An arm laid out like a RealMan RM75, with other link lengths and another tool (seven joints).
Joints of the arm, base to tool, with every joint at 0 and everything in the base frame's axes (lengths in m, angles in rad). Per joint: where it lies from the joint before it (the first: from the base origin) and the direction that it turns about. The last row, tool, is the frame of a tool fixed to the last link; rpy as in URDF.
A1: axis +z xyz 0 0 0.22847
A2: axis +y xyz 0 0 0
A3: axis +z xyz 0 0 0.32
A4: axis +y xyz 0 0 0
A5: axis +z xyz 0 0 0.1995
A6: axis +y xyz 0 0 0
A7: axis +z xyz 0 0 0.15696
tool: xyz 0.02 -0.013 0.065 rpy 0 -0.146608 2.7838
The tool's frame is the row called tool.
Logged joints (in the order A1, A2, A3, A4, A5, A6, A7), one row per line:
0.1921 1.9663 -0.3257 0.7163 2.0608 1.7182 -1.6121
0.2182 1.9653 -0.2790 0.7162 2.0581 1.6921 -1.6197
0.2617 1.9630 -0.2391 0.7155 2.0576 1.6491 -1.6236
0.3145 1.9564 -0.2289 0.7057 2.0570 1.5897 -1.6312
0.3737 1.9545 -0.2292 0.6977 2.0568 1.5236 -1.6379
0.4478 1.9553 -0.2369 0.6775 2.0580 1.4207 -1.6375
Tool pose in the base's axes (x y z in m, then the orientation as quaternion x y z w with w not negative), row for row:
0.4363 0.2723 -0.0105 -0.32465 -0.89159 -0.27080 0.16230
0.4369 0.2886 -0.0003 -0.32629 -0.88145 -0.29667 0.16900
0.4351 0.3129 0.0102 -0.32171 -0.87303 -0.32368 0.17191
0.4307 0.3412 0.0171 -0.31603 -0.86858 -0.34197 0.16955
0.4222 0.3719 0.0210 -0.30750 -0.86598 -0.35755 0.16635
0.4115 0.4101 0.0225 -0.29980 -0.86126 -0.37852 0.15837
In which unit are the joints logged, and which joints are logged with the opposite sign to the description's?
The joints are logged in radians. Opposite sign: A4, A5, A6, A7.
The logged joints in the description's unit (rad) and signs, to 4 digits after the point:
0.1921 1.9663 -0.3257 -0.7163 -2.0608 -1.7182 1.6121
0.2182 1.9653 -0.2790 -0.7162 -2.0581 -1.6921 1.6197
0.2617 1.9630 -0.2391 -0.7155 -2.0576 -1.6491 1.6236
0.3145 1.9564 -0.2289 -0.7057 -2.0570 -1.5897 1.6312
0.3737 1.9545 -0.2292 -0.6977 -2.0568 -1.5236 1.6379
0.4478 1.9553 -0.2369 -0.6775 -2.0580 -1.4207 1.6375

